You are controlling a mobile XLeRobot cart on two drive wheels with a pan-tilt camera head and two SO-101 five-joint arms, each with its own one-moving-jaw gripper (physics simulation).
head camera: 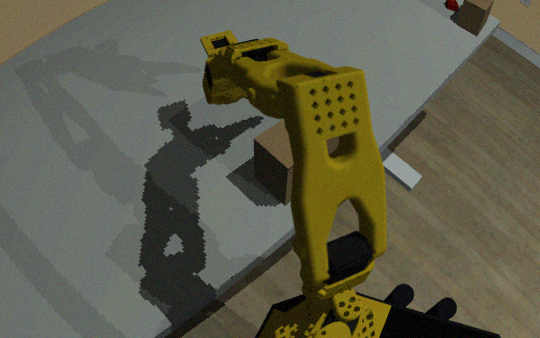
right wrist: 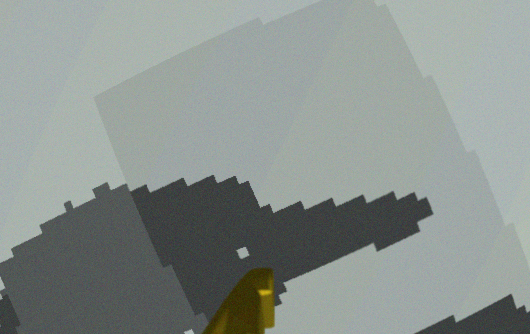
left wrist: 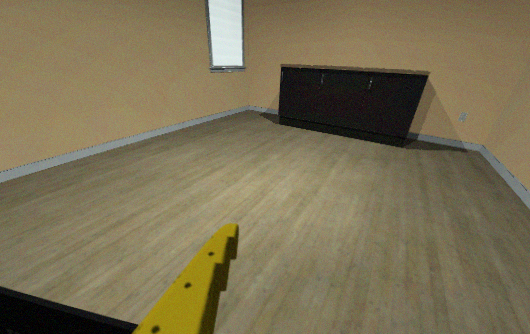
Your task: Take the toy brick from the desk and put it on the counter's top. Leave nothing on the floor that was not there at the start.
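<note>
A small red thing (head camera: pixel 452 4) lies at the far right corner of the grey desk (head camera: pixel 400 50) in the head view, cut by the picture's top edge; it is too small to tell if it is the toy brick. The dark counter (left wrist: pixel 345 102), with a thin brown top (left wrist: pixel 355 69), stands far off against the wall in the left wrist view. My left gripper (left wrist: pixel 234 231) is open and empty, with one notched jaw showing above the floor. My right gripper (right wrist: pixel 265 275) is open and empty above the desk; its jaws are hidden in the head view.
A brown box (head camera: pixel 272 167) stands on the desk, partly behind my right arm (head camera: pixel 335 150). Another brown box (head camera: pixel 474 16) stands beside the red thing. A white piece (head camera: pixel 403 171) shows by the desk's edge. Arm shadows cross the desk. Walls and a window (left wrist: pixel 226 32) lie beyond the floor.
</note>
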